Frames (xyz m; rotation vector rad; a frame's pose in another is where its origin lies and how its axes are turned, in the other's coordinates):
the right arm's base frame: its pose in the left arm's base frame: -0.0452 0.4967 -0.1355 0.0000 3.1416 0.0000
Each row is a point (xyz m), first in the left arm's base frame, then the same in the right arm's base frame.
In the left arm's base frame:
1: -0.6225 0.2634 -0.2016
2: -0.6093 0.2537 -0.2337
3: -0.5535 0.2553 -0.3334
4: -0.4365 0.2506 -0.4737
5: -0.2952 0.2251 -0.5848
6: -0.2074 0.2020 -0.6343
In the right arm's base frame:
1: 0.5773 -0.2333 0.0661
2: 0.5641 -0.2430 0.0982
3: 0.5083 -0.2414 0.1979
4: 0.3913 -0.2461 0.3382
5: 0.2500 -0.2716 0.4493
6: 0.1622 -0.2947 0.4988

